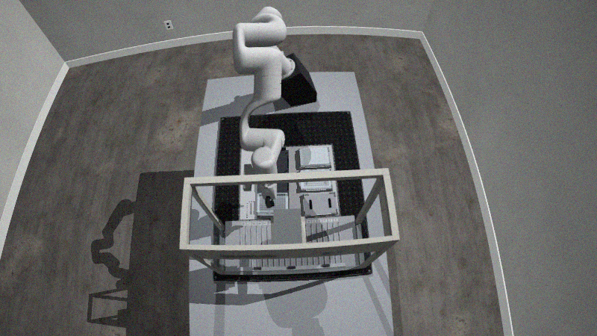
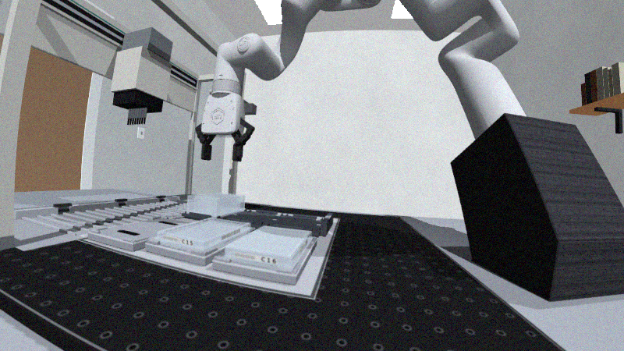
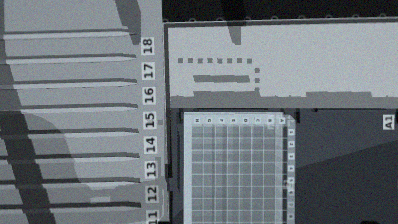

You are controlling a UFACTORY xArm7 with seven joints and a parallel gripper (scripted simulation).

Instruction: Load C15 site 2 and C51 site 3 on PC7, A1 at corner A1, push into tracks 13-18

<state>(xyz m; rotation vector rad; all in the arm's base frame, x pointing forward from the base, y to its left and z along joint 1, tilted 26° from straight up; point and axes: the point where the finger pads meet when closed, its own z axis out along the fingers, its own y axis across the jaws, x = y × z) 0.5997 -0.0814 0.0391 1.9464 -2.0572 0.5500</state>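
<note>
The nest S2 is 190 mm to the left of my hand, 140 mm below it and 100 mm behind it. The rest, counted from my hand: deep-well block C51: 120 mm below; nest S3: 200 mm to the left, 140 mm below, 10 mm ahead; dark carrier PC7: 130 mm below, 110 mm behind, 10 mm to the left.
</note>
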